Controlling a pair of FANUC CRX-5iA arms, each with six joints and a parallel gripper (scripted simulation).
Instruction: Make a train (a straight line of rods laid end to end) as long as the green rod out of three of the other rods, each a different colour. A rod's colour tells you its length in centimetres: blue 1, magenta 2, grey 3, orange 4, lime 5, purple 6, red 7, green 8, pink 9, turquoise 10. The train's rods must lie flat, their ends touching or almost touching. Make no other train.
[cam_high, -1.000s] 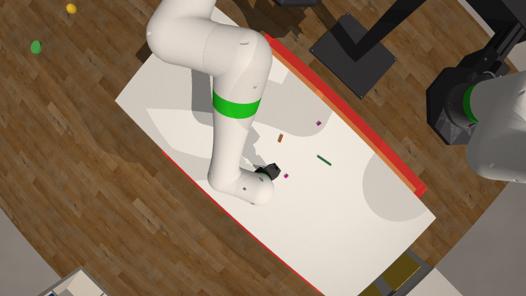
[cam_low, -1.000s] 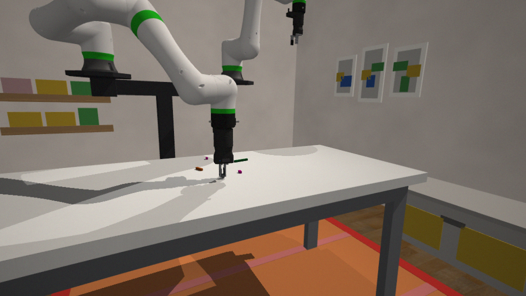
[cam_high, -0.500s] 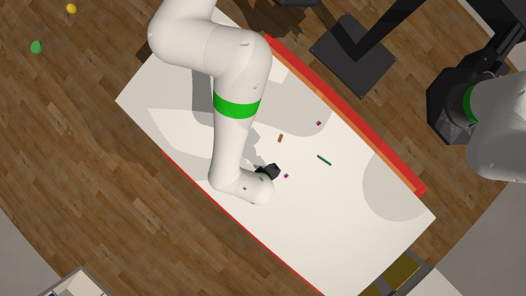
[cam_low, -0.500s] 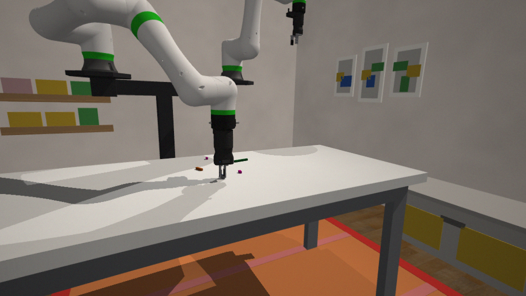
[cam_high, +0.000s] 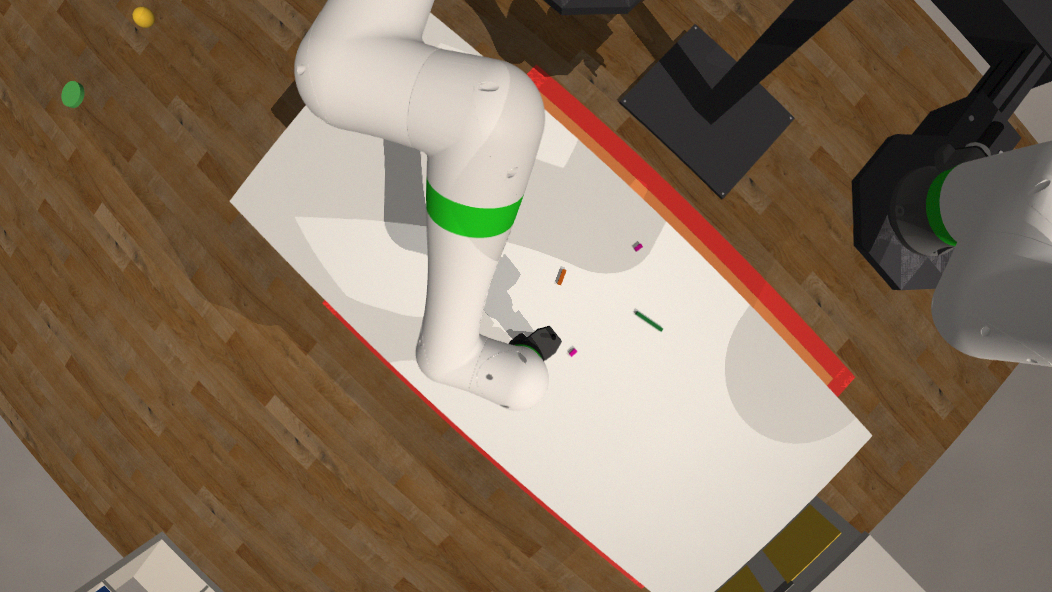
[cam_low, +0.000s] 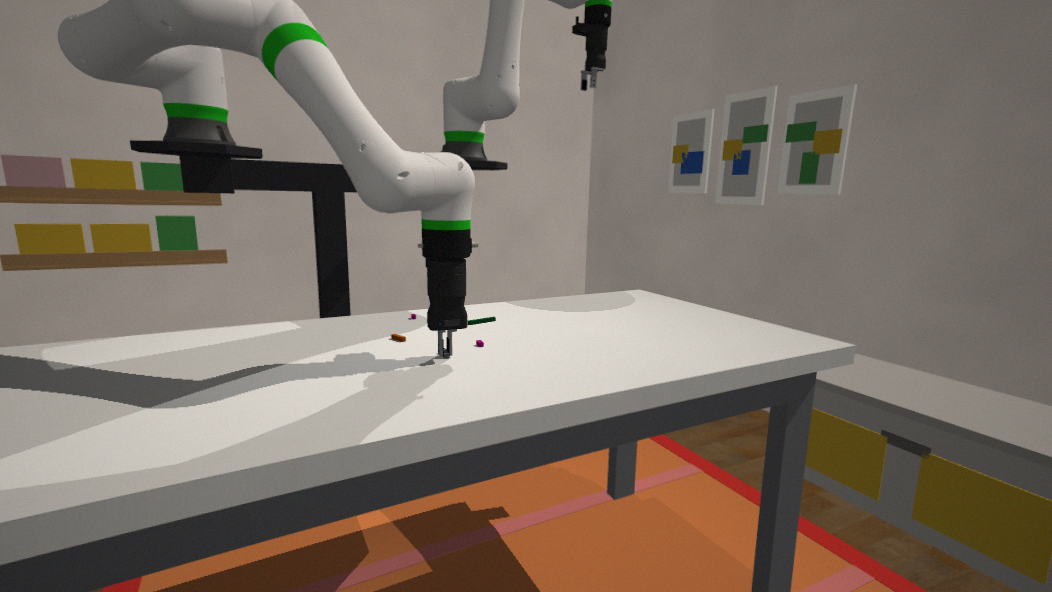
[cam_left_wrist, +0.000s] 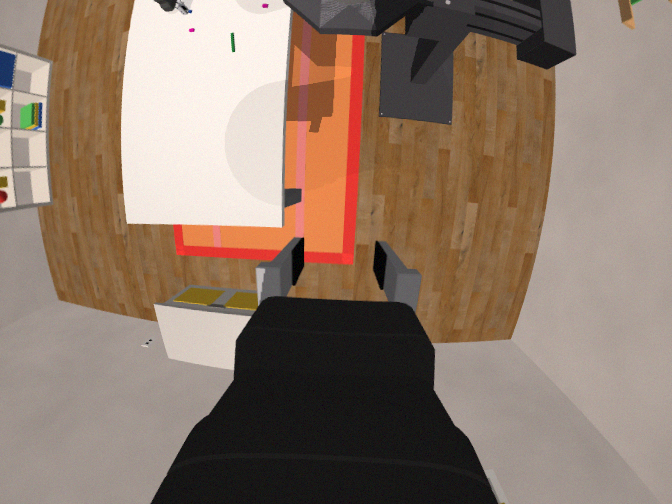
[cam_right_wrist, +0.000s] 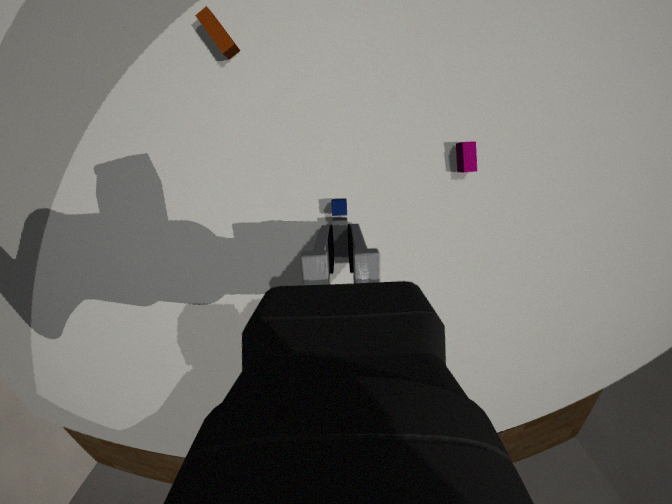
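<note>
The grey rod is 2 cm below my right hand. From my right hand the other things lie so: green rod (21 cm behind, 20 cm to the left, 2 cm below); then orange rod (16 cm behind, 4 cm to the right, 2 cm below); then blue rod (2 cm below, 2 cm behind, 1 cm to the left).
</note>
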